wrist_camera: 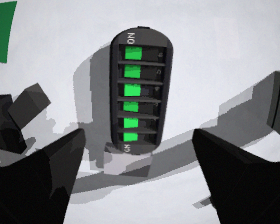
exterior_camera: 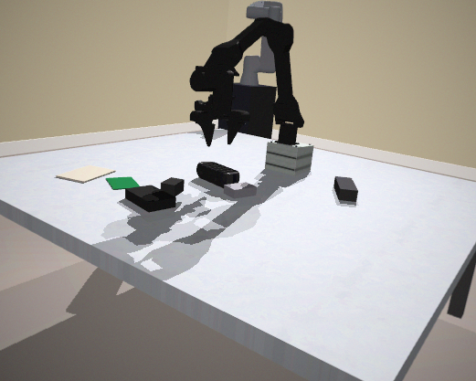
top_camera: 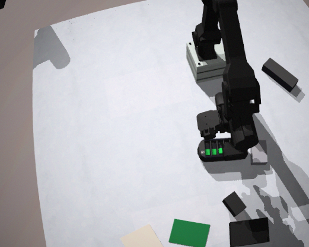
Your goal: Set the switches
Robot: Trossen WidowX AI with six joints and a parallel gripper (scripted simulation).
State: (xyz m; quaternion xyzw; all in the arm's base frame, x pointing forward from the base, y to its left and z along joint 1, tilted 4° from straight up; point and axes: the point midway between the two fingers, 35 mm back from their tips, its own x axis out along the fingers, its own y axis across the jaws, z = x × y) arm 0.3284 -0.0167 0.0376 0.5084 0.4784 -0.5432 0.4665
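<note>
The grey block is 12 cm to the left of my gripper tip, 10 cm below it and 3 cm ahead of it. From my gripper tip the other things lie so: green card (23 cm ahead, 14 cm to the right, 11 cm below); then dark flat box (27 cm ahead, 10 cm below, 3 cm to the left); then small dark cube (17 cm ahead, 10 cm below).
</note>
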